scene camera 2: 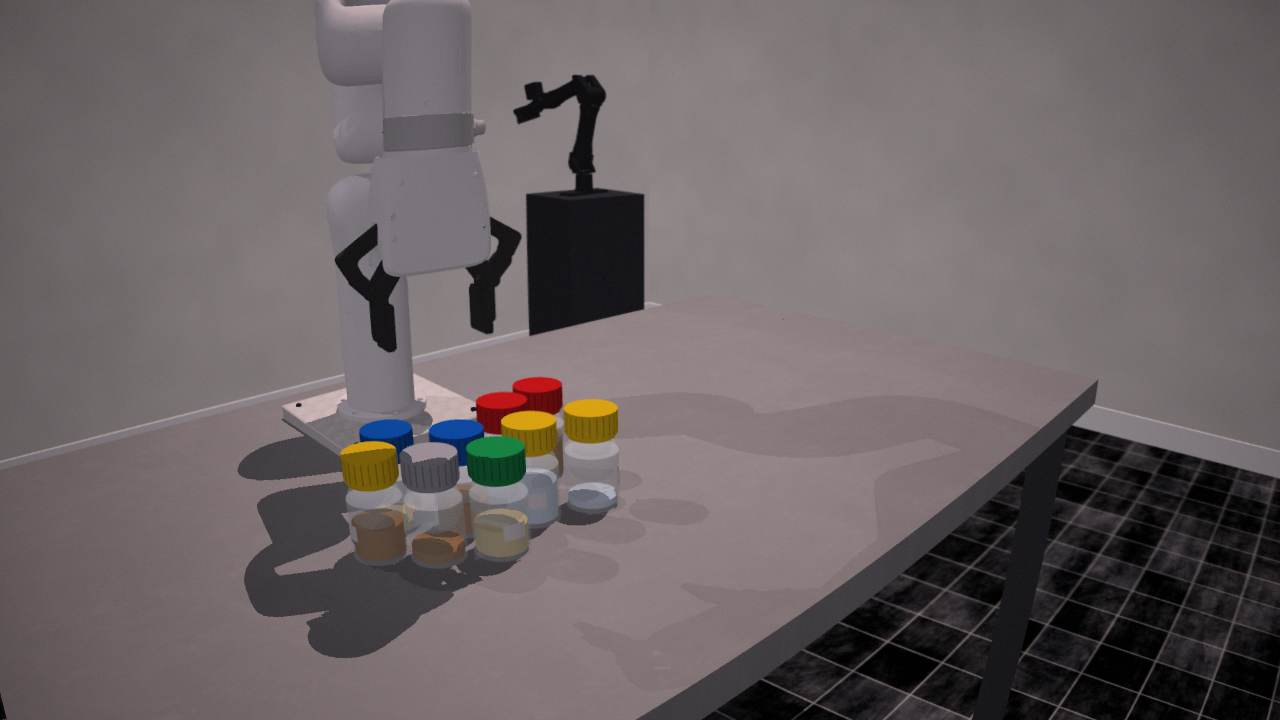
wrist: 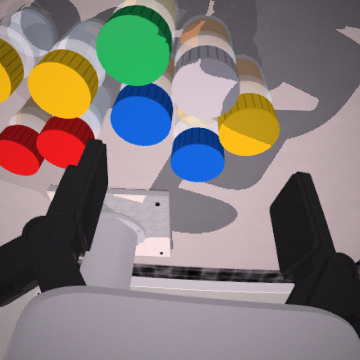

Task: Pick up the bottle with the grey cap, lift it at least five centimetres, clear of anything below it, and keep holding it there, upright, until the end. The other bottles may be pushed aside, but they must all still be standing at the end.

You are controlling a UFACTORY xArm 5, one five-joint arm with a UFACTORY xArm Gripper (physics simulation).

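Where they show: gripper, fingertip midpoint: (scene camera 2: pixel 435 339) (wrist: pixel 196 175); arm's base, origin of the base link: (scene camera 2: pixel 381 406) (wrist: pixel 114 230).
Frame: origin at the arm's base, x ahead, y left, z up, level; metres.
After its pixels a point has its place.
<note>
The bottle with the grey cap (scene camera 2: pixel 429 470) {z 0.081, x 0.420, y -0.098 m} (wrist: pixel 205 89) {z 0.087, x 0.396, y -0.088 m} stands upright on the table, with brown contents, in the front row of the group in the scene view. A yellow-capped bottle (scene camera 2: pixel 368 467) {z 0.083, x 0.388, y -0.145 m} (wrist: pixel 248 125) {z 0.087, x 0.370, y -0.133 m} and a green-capped bottle (scene camera 2: pixel 495 462) {z 0.083, x 0.438, y -0.041 m} (wrist: pixel 134 47) {z 0.087, x 0.418, y -0.030 m} stand close on either side of it. Two blue-capped bottles, one (scene camera 2: pixel 385 434) {z 0.087, x 0.328, y -0.106 m} (wrist: pixel 197 156) {z 0.087, x 0.323, y -0.098 m} and another (scene camera 2: pixel 456 440) {z 0.086, x 0.376, y -0.051 m} (wrist: pixel 142 116) {z 0.087, x 0.359, y -0.041 m}, stand behind it. My gripper (scene camera 2: pixel 435 339) {z 0.194, x 0.411, y -0.079 m} (wrist: pixel 196 175) {z 0.194, x 0.411, y -0.079 m} is open and empty, pointing down, above the bottles' cap height. In the wrist view the grey cap appears beyond the fingertips.
Two red-capped bottles, one (scene camera 2: pixel 537 394) {z 0.085, x 0.299, y 0.080 m} (wrist: pixel 19 151) {z 0.087, x 0.288, y 0.085 m} and another (scene camera 2: pixel 501 411) {z 0.084, x 0.324, y 0.024 m} (wrist: pixel 65 142) {z 0.087, x 0.312, y 0.031 m}, and two more yellow-capped bottles, one (scene camera 2: pixel 528 431) {z 0.085, x 0.393, y 0.018 m} (wrist: pixel 62 85) {z 0.087, x 0.376, y 0.027 m} and another (scene camera 2: pixel 590 420) {z 0.084, x 0.396, y 0.085 m} (wrist: pixel 6 72) {z 0.087, x 0.381, y 0.075 m}, stand upright. The arm's base plate (scene camera 2: pixel 313 413) {z 0.000, x -0.028, y -0.094 m} (wrist: pixel 154 245) {z 0.000, x -0.040, y -0.087 m} lies behind them. A black pedestal (scene camera 2: pixel 586 259) carries another arm.
</note>
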